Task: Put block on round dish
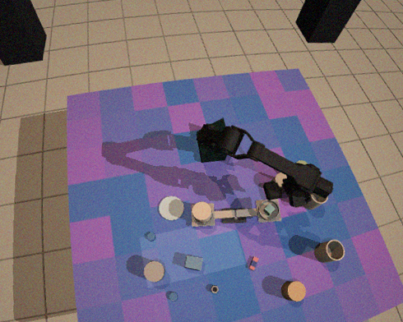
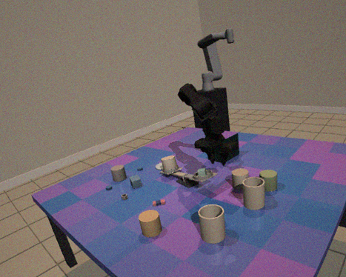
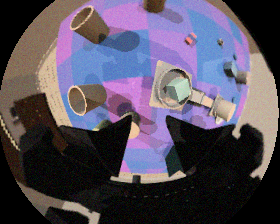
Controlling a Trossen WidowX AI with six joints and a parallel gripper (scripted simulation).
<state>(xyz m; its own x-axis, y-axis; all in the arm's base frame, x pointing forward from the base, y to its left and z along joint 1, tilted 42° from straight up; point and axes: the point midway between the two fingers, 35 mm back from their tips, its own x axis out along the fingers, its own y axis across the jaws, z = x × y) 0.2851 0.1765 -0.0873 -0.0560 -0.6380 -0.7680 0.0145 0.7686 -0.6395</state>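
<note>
Now: the greenish block 6 cm to the right of my gripper tip, 4 cm ahead of it and 3 cm below it. Also, from my gripper tip: green-topped cylinder (16 cm to the left, 10 cm behind, 8 cm below); small balance (18 cm to the right, 10 cm below, 3 cm ahead); orange cylinder (34 cm ahead, 8 cm below, 4 cm to the right).
</note>
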